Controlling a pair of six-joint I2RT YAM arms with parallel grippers.
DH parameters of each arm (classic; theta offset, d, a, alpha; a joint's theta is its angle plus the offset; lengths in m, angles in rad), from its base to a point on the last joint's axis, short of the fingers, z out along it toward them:
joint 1: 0 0.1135 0.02 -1.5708
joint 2: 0 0 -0.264 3.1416
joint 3: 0.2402 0 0.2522 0
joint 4: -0.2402 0 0.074 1.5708
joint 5: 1.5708 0 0 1.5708
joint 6: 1.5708 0.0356 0 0
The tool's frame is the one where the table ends.
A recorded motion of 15 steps. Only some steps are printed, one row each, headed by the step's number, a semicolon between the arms.
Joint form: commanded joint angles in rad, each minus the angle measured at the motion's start. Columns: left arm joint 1, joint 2, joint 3, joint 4, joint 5, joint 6; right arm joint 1, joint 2, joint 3, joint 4, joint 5, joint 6.
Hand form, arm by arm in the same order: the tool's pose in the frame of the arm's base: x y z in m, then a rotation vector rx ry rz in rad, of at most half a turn. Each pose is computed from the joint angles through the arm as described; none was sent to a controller.
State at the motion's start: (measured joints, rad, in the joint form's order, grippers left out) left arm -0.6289 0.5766 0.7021 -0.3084 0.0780 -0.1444; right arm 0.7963 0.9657 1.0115 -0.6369 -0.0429 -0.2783
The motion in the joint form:
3: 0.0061 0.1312 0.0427 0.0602 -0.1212 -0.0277; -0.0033 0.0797 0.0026 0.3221 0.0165 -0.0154
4: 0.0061 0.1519 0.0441 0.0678 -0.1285 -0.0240; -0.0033 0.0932 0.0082 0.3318 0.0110 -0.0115
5: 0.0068 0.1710 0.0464 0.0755 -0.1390 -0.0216; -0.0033 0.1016 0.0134 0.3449 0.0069 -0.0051
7: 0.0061 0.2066 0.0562 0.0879 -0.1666 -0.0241; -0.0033 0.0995 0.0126 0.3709 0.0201 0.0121
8: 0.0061 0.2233 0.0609 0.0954 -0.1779 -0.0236; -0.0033 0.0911 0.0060 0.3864 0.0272 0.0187
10: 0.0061 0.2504 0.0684 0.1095 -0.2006 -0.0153; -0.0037 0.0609 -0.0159 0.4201 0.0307 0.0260
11: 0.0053 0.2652 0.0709 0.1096 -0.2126 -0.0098; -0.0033 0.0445 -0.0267 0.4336 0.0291 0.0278
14: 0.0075 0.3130 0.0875 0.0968 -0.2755 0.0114; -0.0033 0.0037 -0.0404 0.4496 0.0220 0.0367
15: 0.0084 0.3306 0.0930 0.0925 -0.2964 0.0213; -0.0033 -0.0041 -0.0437 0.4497 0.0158 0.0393
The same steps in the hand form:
3: 0.1383 -0.0974 0.3312 0.3742 1.7741 -0.5311; 0.1659 0.1698 0.3570 -1.0149 1.6456 0.3602
4: 0.1421 -0.0999 0.3294 0.3749 1.7848 -0.5187; 0.1683 0.1725 0.3570 -1.0143 1.6446 0.3684
5: 0.1458 -0.1019 0.3280 0.3709 1.7933 -0.5046; 0.1699 0.1743 0.3583 -1.0068 1.6384 0.3782
7: 0.1525 -0.1056 0.3271 0.3524 1.8075 -0.4783; 0.1705 0.1743 0.3612 -0.9713 1.6280 0.3821
8: 0.1557 -0.1074 0.3267 0.3458 1.8118 -0.4665; 0.1697 0.1731 0.3624 -0.9530 1.6185 0.3831
10: 0.1609 -0.1102 0.3262 0.3382 1.8153 -0.4387; 0.1656 0.1686 0.3649 -0.9238 1.5869 0.3923
11: 0.1636 -0.1118 0.3245 0.3385 1.8255 -0.4206; 0.1630 0.1662 0.3660 -0.9144 1.5706 0.3987
14: 0.1725 -0.1149 0.3204 0.3237 1.8617 -0.3321; 0.1561 0.1595 0.3714 -0.8912 1.5352 0.4188
15: 0.1757 -0.1161 0.3187 0.3224 1.8743 -0.2995; 0.1546 0.1584 0.3718 -0.8912 1.5306 0.4268

